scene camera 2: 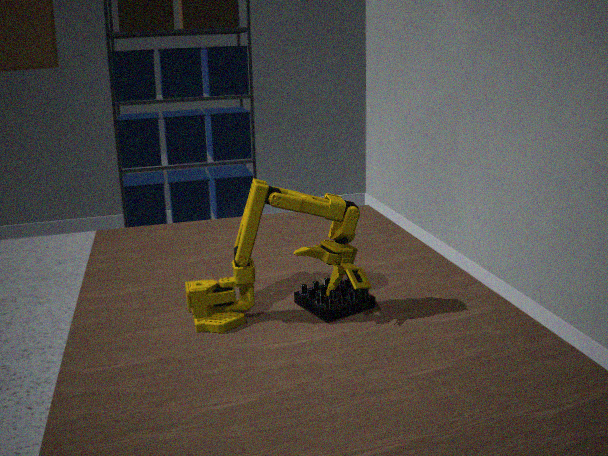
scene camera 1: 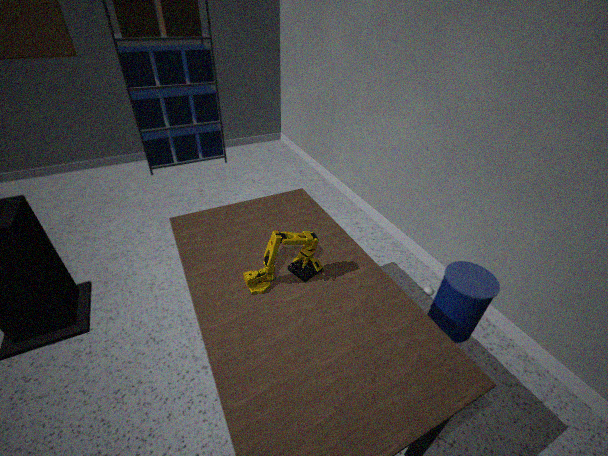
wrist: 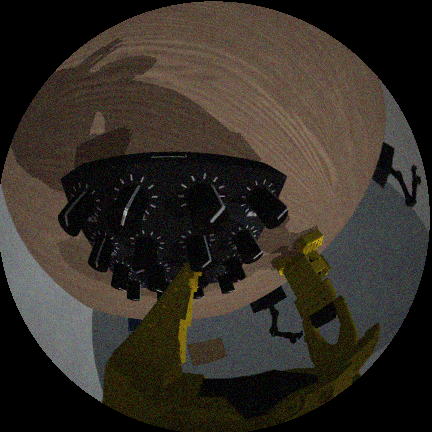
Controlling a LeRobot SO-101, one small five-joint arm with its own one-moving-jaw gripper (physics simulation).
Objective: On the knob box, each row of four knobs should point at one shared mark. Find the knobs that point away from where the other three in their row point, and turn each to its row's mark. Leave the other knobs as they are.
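Places are measured from the arm's base along level axes (x back, y left, z down), in metres.
Pixels of known places: hand, tool point: (scene camera 2: 327, 293) (scene camera 1: 302, 267) (wrist: 201, 262); arm's base, link origin: (scene camera 2: 228, 318) (scene camera 1: 262, 283) (wrist: 292, 250).
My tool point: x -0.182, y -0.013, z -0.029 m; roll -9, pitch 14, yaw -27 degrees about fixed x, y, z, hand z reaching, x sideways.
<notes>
Ahead of a thing's pixels: the offset from my tool point to its top centre. "*": to the spot under its first point. Level surfaces: height alone.
The black knob box @[dz -0.009, dx -0.014, dy +0.006 m] (scene camera 1: 311, 274) (scene camera 2: 327, 315) (wrist: 167, 167) sits on the table under my gripper. In the wrist view its top row holds four knobs: the far left knob @[dz -0.009, dx -0.065, dy -0.019 m] (wrist: 75, 215) and second knob @[* dz -0.007, dx -0.038, dy -0.033 m] (wrist: 129, 205) show pale lines slanting up to the right; the third knob @[dz -0.009, dx -0.015, dy -0.036 m] (wrist: 202, 200) shows a bent line on its right side; the far right knob @[dz -0.009, dx +0.011, dy -0.044 m] (wrist: 269, 205) shows a short line at its lower right. Knobs farther down overlap, and several pointers are hidden. My gripper (scene camera 2: 312, 272) (wrist: 286, 300) is wide open and empty. Its fixed jaw tip appears at the lower edge of the second row's third knob @[dz -0.009, dx -0.006, dy -0.011 m] (wrist: 199, 250); contact is unclear.
The wooden table @[dz +0.029 m] (scene camera 1: 325, 350) (scene camera 2: 300, 390) (wrist: 300, 90) carries the arm's yellow base (scene camera 1: 257, 285) (scene camera 2: 219, 322) (wrist: 312, 244), beside the box. A blue cylinder (scene camera 1: 462, 300) stands beyond the table's right edge. A shelf rack (scene camera 1: 129, 107) (scene camera 2: 251, 125) stands by the back wall.
</notes>
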